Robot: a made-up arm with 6 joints. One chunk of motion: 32 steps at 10 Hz.
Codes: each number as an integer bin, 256 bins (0 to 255) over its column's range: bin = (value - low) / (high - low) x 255, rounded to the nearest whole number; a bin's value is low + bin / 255 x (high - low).
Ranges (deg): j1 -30..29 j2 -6..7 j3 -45..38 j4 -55..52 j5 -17..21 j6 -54..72
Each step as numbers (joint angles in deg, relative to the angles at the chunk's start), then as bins.
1 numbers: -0.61 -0.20 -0.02 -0.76 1.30 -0.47
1 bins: 127 114 138 129 123 108
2 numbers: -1.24 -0.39 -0.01 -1.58 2.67 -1.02
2 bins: 124 110 138 127 132 107
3 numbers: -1.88 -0.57 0.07 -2.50 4.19 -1.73
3 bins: 122 107 138 125 142 106
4 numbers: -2.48 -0.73 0.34 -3.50 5.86 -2.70
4 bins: 119 103 139 123 153 104
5 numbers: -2.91 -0.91 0.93 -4.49 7.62 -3.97
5 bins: 117 100 141 120 165 101
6 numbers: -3.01 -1.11 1.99 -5.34 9.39 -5.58
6 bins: 117 96 144 118 177 98
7 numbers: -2.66 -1.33 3.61 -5.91 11.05 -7.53
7 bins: 118 92 149 117 188 94
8 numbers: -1.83 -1.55 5.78 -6.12 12.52 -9.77
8 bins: 122 87 156 116 198 90
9 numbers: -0.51 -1.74 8.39 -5.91 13.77 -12.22
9 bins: 127 84 164 117 206 85
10 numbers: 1.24 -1.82 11.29 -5.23 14.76 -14.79
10 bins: 135 82 173 119 213 79
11 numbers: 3.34 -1.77 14.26 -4.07 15.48 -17.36
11 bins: 144 83 182 121 218 74
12 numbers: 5.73 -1.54 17.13 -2.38 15.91 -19.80
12 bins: 154 87 191 125 221 69
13 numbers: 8.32 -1.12 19.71 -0.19 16.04 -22.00
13 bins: 166 96 199 131 222 65
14 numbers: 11.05 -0.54 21.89 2.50 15.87 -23.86
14 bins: 177 107 206 137 221 61
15 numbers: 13.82 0.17 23.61 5.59 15.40 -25.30
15 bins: 189 121 211 144 217 58
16 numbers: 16.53 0.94 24.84 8.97 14.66 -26.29
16 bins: 201 136 215 152 212 56
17 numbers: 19.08 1.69 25.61 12.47 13.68 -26.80
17 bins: 212 151 217 161 206 55
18 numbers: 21.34 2.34 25.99 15.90 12.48 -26.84
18 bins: 222 164 218 169 198 55
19 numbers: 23.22 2.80 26.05 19.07 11.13 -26.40
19 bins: 230 173 218 177 189 56
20 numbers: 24.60 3.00 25.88 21.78 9.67 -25.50
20 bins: 236 177 218 183 179 58
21 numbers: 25.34 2.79 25.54 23.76 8.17 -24.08
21 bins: 239 172 217 188 169 61
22 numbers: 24.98 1.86 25.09 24.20 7.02 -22.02
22 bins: 238 154 215 189 161 65
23 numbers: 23.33 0.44 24.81 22.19 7.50 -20.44
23 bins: 230 126 214 184 164 68
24 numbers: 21.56 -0.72 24.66 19.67 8.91 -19.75
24 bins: 223 104 214 178 174 69
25 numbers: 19.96 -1.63 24.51 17.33 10.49 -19.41
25 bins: 216 86 214 172 184 70
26 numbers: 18.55 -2.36 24.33 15.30 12.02 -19.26
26 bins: 210 71 213 168 195 70
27 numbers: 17.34 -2.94 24.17 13.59 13.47 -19.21
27 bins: 205 60 213 163 204 70
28 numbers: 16.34 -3.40 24.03 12.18 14.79 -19.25
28 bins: 200 51 212 160 213 70
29 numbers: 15.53 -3.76 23.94 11.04 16.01 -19.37
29 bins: 197 44 212 157 222 70
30 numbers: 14.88 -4.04 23.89 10.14 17.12 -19.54
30 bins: 194 38 212 155 229 70
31 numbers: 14.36 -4.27 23.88 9.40 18.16 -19.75
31 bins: 192 34 212 153 236 69
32 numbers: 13.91 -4.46 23.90 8.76 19.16 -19.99
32 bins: 190 30 212 152 243 69
